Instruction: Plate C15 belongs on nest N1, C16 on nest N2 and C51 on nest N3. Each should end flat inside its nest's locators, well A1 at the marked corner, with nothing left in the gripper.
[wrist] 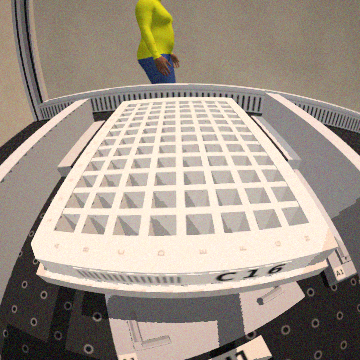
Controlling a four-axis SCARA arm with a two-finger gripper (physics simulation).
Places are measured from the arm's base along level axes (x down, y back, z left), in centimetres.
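Where they show: gripper, fingertip midpoint: (177, 106).
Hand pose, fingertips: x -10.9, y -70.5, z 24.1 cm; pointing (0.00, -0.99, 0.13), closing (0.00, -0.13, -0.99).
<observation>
Things, the pixels of their top centre, and the offset from my fingertips. "*": a spot on its surface instead. Level surfaces: height alone.
- Plate C16, top centre: (177, 132) dx +0.5, dy +2.3, dz -0.3 cm
- pale nest, top centre: (179, 230) dx +7.9, dy +2.4, dz -0.2 cm
- nest's corner marked A1, surface spot: (340, 272) * dx +8.5, dy +6.0, dz -12.9 cm
- dark deck, surface height: dx +9.6 cm
- grey slatted barrier, surface spot: (320, 116) * dx +8.2, dy -29.9, dz -31.1 cm
- upright post, surface spot: (29, 60) * dx -8.6, dy -31.1, dz +44.3 cm
Plate C16 (182, 250) is a white well plate with its C16 label on the near side. It fills the middle of the wrist view and looks level. My gripper (177, 106) is shut on it, with a pad along each long side. The plate is held above the dark deck. Below its near edge, part of a pale nest (190, 332) with corner locators shows in shadow; the label at the bottom edge is cut off, so I cannot tell which nest it is. Another nest's corner marked A1 (340, 272) shows at the right. Plates C15 and C51 do not show.
The dark deck (300, 338) has rows of ringed holes. A grey slatted barrier (320, 116) runs along the back, with an upright post (29, 60) at the left. A person in a yellow top (156, 35) stands beyond the barrier.
</observation>
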